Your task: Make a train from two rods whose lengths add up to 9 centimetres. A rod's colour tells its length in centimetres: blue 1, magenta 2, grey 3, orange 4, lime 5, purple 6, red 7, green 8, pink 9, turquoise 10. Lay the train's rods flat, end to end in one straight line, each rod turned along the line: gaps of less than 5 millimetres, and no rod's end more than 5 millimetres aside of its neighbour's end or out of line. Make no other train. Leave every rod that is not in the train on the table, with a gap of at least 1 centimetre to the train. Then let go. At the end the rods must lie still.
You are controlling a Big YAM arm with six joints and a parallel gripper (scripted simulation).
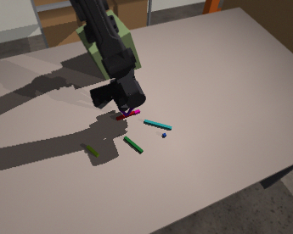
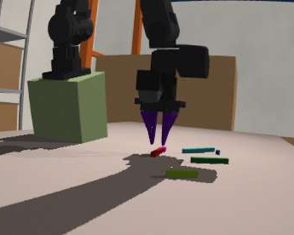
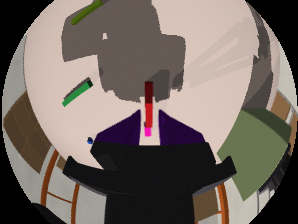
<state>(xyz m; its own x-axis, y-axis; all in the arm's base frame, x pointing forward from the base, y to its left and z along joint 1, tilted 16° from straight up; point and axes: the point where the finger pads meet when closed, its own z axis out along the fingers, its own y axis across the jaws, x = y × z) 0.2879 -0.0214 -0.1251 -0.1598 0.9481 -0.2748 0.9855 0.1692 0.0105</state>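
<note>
Now: hand 2 cm above the red rod. Round my hand: magenta rod: 5 cm to the left, 2 cm below; turquoise rod: 7 cm ahead, 10 cm to the left, 2 cm below; green rod: 12 cm ahead, 1 cm to the right, 2 cm below.
</note>
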